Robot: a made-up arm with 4 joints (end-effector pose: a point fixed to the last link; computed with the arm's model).
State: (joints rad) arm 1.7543 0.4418 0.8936 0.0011
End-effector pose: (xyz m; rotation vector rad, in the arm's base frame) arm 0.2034 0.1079 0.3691 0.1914 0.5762 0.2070
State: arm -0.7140 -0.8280 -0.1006 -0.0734
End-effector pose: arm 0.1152 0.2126 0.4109 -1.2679 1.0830 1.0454
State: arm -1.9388 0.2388 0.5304 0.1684
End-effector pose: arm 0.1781 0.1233 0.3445 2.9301 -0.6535 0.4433
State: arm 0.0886 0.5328 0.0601 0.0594
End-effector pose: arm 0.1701 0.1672 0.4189 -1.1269 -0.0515 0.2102
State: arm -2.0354 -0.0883 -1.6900 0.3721
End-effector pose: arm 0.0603 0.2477 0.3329 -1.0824 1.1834 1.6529
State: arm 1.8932 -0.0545 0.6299 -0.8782
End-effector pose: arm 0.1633 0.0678 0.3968 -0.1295 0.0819 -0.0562
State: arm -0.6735 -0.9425 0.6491 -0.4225
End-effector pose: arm 0.1171 0.1692 0.3894 -2.1585 1.1337 0.8745
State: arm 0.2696 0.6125 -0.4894 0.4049
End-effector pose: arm 0.1302 0.1733 0.4334 -0.6703 -0.3760 0.7665
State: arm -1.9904 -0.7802 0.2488 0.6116
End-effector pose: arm 0.0869 0.1484 0.3156 -1.6994 2.3285 -0.3515
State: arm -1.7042 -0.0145 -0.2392 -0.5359
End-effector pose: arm 0.1283 0.2009 0.3173 -2.8121 0.1603 0.6059
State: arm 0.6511 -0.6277 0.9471 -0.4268
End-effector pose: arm 0.1361 0.1236 0.3936 -1.3515 0.4344 0.7447
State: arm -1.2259 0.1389 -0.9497 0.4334
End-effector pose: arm 0.0782 0.2193 0.3615 -1.3795 0.6467 1.4719
